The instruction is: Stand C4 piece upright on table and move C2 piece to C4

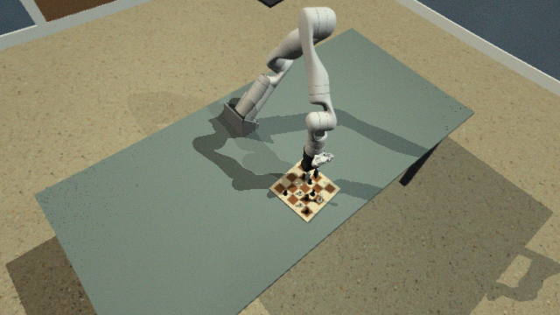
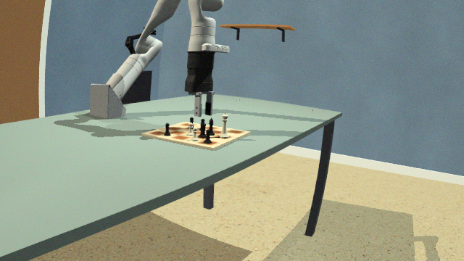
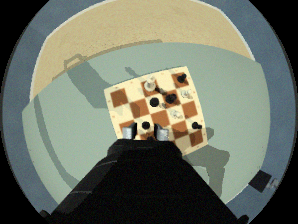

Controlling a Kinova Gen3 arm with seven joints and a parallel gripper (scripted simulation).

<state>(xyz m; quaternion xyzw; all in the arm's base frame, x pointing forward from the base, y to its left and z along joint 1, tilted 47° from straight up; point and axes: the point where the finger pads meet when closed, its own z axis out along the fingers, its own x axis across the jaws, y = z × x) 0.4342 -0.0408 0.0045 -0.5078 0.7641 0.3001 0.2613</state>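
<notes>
Right now the small chessboard is 4 cm to the right of my hand and 6 cm below it. From my hand the other things lie so: tall white piece: 8 cm ahead, 4 cm to the right, 3 cm below.
</notes>
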